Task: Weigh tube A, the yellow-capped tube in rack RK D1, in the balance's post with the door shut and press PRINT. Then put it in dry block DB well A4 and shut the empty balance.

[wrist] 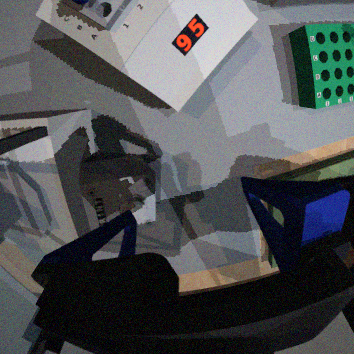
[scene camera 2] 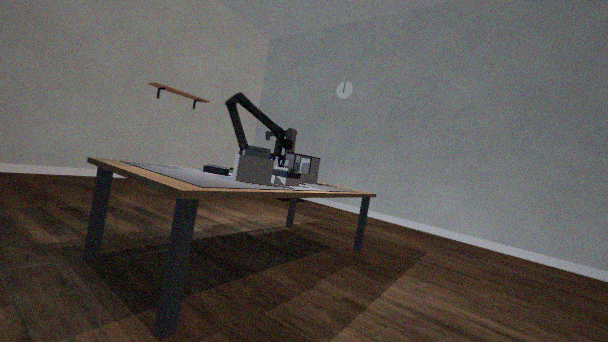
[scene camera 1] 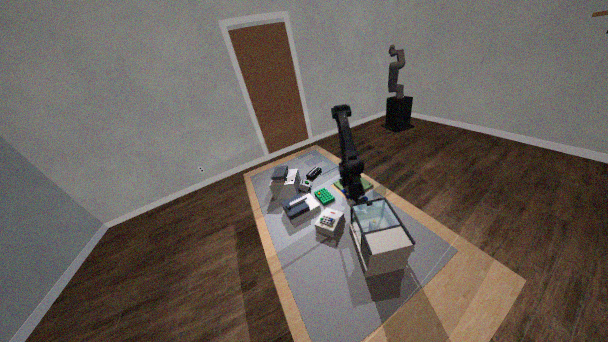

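Where they show: gripper, fingertip midpoint: (wrist: 184, 200) (scene camera 1: 354, 203); arm's base, origin of the base link: (scene camera 1: 347, 183).
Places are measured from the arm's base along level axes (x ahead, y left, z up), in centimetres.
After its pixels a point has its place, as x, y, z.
Note:
The balance (scene camera 1: 392, 242) {10.3, 57.4, 18.7} (scene camera 2: 314, 170) {19.3, 54.5, 9.0} is a pale box with a dark-framed glass chamber; part of it shows at the left of the wrist view. A small yellow cap (scene camera 1: 374, 220) shows inside its chamber. Whether the door is shut cannot be told. My gripper (scene camera 1: 355, 196) {8.0, 24.3, 6.6} (scene camera 2: 277, 160) {8.0, 24.3, 6.6} (wrist: 184, 200) {8.0, 24.3, 6.6} is open and empty, low beside the balance's glass end. The small PRINT box (wrist: 146, 209) {6.0, 28.5, 4.6} is in shadow, close to the left finger in the wrist view. The dry block (scene camera 1: 336, 216) {20.2, 26.9, 4.7} (wrist: 165, 60) {18.9, 24.6, 3.3} reads 95. The green rack (scene camera 1: 324, 196) {19.8, 5.8, 1.4} (wrist: 305, 65) {18.6, 10.3, 0.4} stands behind it.
A wood-edged green tray (scene camera 1: 369, 184) {-12.6, 8.0, 0.2} (wrist: 320, 155) lies beside the arm's base. A dark blue and white device (scene camera 1: 296, 208) {39.6, 12.9, 6.3}, a white box with a grey lid (scene camera 1: 280, 173) {43.1, -12.6, 17.3}, a small white unit (scene camera 1: 305, 185) {28.9, -7.6, 4.6} and a black holder (scene camera 1: 314, 173) {18.0, -22.1, 2.0} stand farther along the table.

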